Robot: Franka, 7 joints.
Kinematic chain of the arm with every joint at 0, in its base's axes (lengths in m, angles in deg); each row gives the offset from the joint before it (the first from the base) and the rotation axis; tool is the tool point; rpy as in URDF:
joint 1: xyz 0 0 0.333 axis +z
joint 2: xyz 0 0 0 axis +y
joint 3: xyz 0 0 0.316 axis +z
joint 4: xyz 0.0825 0 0 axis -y
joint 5: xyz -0.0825 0 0.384 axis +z
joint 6: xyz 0 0 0 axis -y
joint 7: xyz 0.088 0 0 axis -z
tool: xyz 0 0 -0.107 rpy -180 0 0
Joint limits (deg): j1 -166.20..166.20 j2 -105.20..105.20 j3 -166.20..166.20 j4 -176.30..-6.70 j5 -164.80..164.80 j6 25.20..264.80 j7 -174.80..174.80
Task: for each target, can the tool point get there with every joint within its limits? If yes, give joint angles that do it. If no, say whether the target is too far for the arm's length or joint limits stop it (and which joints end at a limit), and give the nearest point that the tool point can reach.
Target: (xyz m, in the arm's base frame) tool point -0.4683 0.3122 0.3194
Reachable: yes | joints 30.36 -76.98 105.71 -128.49 30.77 232.00 -19.37
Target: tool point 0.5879 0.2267 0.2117
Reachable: yes | joints 79.48 63.06 -59.17 -114.85 -139.35 104.05 -8.57
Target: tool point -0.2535 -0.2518 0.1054
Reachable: yes | joints -29.96 -70.58 -125.24 -127.04 -0.89 81.26 -14.03
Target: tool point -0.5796 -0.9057 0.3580
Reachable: no: too far | nearest point -0.4623 -0.7224 0.3529 | short by 0.218 m
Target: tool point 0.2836 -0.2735 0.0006
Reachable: yes | joints -79.63 73.98 12.68 -121.88 -79.17 239.08 44.85
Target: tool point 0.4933 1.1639 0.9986
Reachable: no: too far | nearest point 0.2962 0.6989 0.7327 | short by 0.571 m
